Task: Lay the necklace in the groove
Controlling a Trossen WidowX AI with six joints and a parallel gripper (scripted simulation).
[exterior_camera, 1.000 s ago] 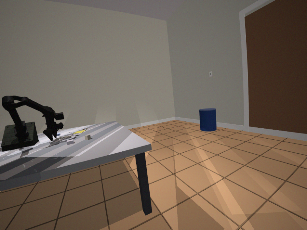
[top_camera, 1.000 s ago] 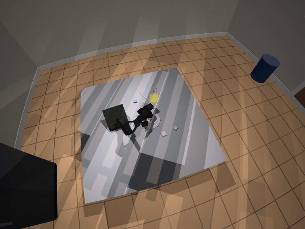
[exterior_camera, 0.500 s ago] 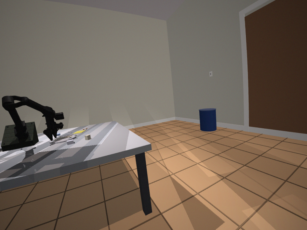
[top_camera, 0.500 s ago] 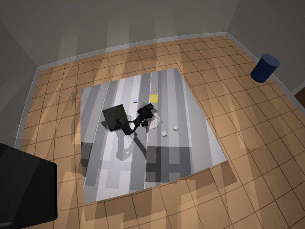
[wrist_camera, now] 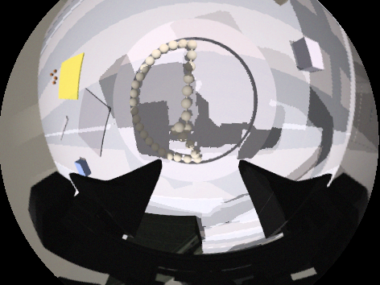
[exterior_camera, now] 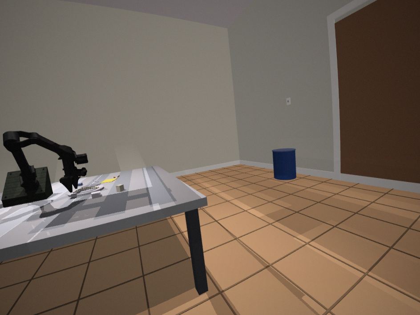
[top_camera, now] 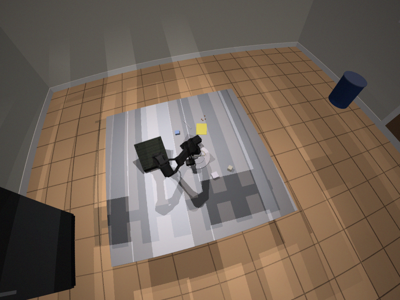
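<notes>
The round bead board lies 60 mm ahead of my gripper tip and 10 mm below it. Round my gripper tip: grey card: 180 mm to the left, 80 mm ahead, 20 mm below; blue block: 280 mm to the left, 10 mm below, 10 mm behind; white block: 190 mm to the right, 130 mm ahead, 10 mm below.
</notes>
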